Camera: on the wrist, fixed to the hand. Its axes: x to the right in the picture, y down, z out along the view.
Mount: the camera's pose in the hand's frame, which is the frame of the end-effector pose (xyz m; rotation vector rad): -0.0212 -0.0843 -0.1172 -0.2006 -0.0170 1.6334
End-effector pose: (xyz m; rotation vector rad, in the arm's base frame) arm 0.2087 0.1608 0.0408 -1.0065 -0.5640 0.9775
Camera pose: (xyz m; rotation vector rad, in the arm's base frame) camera 0.3244 0.0749 0.0637 -1.6231 0.3287 2.3589
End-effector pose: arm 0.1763 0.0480 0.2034 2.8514 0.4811 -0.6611
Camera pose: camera 0.1755 0.1489 0.3088 2.0077 -1.5010 -0.2119
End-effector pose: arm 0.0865 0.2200 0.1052 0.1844 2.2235 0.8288
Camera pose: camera 0.0304 0.0870 0.1264 2.0009 1.5590 1.7481
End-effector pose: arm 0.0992 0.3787 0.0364 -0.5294 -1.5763 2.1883
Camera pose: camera 0.1854 0.4866 0.0836 1.3542 0.7800 -1.5393
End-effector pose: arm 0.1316 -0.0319 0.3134 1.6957 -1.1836 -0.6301
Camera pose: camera 0.2541 0.0422 0.2852 0.1769 -1.9114 0.2800
